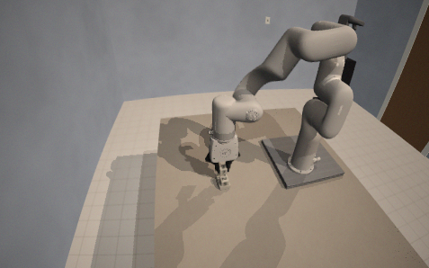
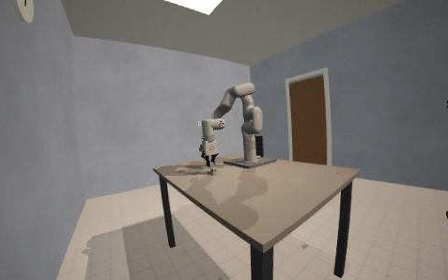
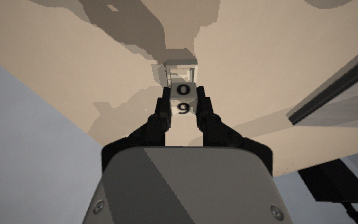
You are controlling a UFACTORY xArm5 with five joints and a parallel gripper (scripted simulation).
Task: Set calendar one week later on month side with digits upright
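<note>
Right now my hand is 6 cm above the calendar tray and 2 cm to the right of it.
</note>
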